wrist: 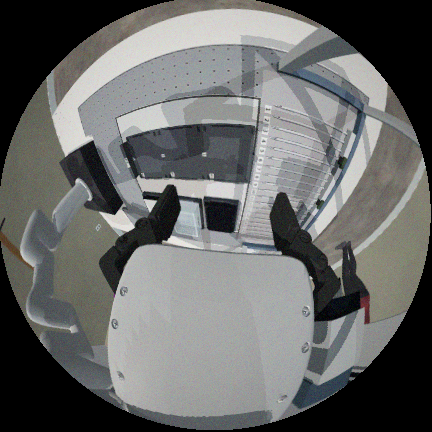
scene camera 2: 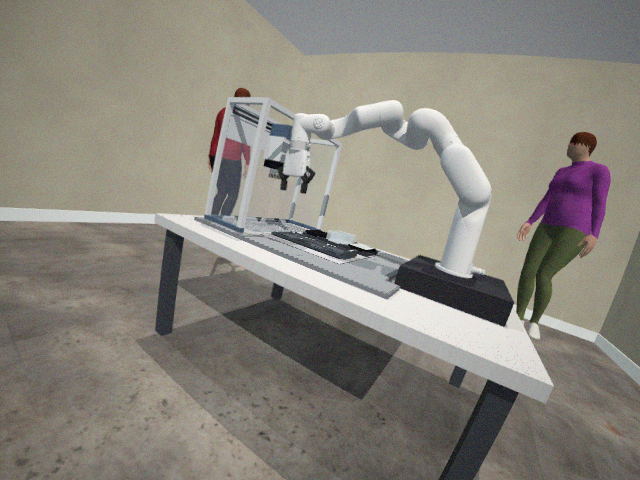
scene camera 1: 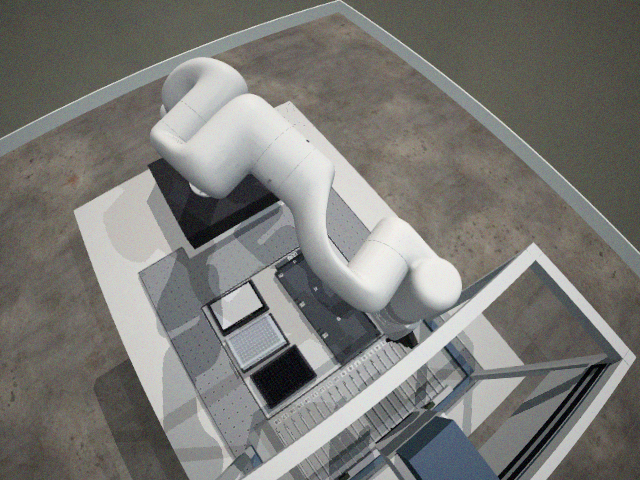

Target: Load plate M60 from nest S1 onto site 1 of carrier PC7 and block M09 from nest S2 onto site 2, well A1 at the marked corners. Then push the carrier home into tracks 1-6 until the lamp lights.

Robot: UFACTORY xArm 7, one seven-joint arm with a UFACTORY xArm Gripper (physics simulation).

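Places are measured from the arm's base along level axes (x ahead, y left, z up), in centimetres.
Pixels of known places: gripper, fingertip midpoint: (wrist: pixel 225 199) (scene camera 2: pixel 293 191) (scene camera 1: pixel 377 318); arm's base, link origin: (wrist: pixel 83 188) (scene camera 2: pixel 453 271).
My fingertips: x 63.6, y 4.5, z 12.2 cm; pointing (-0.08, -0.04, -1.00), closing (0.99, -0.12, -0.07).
For each thing: its middle in the pictures, then the offset to it from my fingertips. "spot": a spot on its surface instead.
- dark carrier, body centre: (wrist: pixel 178 154) (scene camera 1: pixel 326 301) (scene camera 2: pixel 313 241) dx -12.7, dy -2.2, dz -16.8 cm
- white plate, body centre: (scene camera 1: pixel 236 306) (wrist: pixel 158 210) (scene camera 2: pixel 362 247) dx -27.5, dy -21.1, dz -16.3 cm
- block, body centre: (scene camera 1: pixel 255 341) (wrist: pixel 185 218) (scene camera 2: pixel 341 237) dx -16.5, dy -22.9, dz -15.0 cm
- blue unit, surface spot: (scene camera 1: pixel 444 449) spot: dx +16.4, dy -13.4, dz +27.7 cm
The dark carrier (scene camera 1: pixel 356 330) (scene camera 2: pixel 310 242) (wrist: pixel 190 167) lies flat on the pale board, one end beside the numbered tracks (wrist: pixel 300 150). Its visible sites hold no labware; the arm hides part of it in scene camera 1. In a row beside it are a white plate (scene camera 1: pixel 237 304) in a black nest, a pale translucent plate or block (scene camera 1: pixel 255 341) (scene camera 2: pixel 341 237) (wrist: pixel 189 215), and a black one (scene camera 1: pixel 283 376) (wrist: pixel 221 215). Their labels are unreadable. My gripper (scene camera 2: pixel 293 190) (wrist: pixel 225 199) is open and empty, high above the deck by the frame. The lamp cannot be made out.
A white-edged frame (scene camera 1: pixel 532 253) (scene camera 2: pixel 249 170) stands around the tracks, with a blue unit (scene camera 1: pixel 444 449) (scene camera 2: pixel 280 130) hanging inside, close to my wrist. The black arm base (scene camera 1: pixel 222 227) (scene camera 2: pixel 454 289) (wrist: pixel 95 175) is at the opposite end. Two people stand beyond the table.
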